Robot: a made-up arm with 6 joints.
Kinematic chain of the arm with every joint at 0, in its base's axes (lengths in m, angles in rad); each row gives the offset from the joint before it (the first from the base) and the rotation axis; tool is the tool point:
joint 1: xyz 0 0 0.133 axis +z
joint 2: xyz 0 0 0 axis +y
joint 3: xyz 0 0 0.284 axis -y
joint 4: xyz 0 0 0 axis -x
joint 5: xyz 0.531 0 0 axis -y
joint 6: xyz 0 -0.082 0 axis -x
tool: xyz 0 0 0
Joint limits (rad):
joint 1: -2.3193..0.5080
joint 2: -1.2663..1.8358
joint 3: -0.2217..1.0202
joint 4: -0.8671..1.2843
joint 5: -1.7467..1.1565
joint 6: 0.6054..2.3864
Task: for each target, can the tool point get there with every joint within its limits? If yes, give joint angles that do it. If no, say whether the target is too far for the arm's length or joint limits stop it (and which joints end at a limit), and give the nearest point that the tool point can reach.
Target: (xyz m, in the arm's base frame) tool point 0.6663 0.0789 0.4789
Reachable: yes | joints 0.1825 0.5299 0.5890 1.0135 0.7028 1.1815
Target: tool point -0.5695 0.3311 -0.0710
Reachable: no: joint limits stop it (at a limit: joint 1, joint 3) | nearest point -0.2692 -0.1727 -0.3029 | short by 0.631 m
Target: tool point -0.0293 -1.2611 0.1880
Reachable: no: too far | nearest point -0.0187 -0.8051 0.1681 | short by 0.457 m
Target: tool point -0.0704 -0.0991 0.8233
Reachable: yes | joints 0.2466 -0.9058 0.4576 -0.2737 -0.0069 0.7915
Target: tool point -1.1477 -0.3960 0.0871
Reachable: no: too far | nearest point -0.5961 -0.5222 0.0992 | short by 0.566 m
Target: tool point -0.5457 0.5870 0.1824
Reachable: no: joint limits stop it (at a limit: joint 2, joint 3, joint 4) | nearest point -0.4624 0.4974 0.5672 | short by 0.404 m
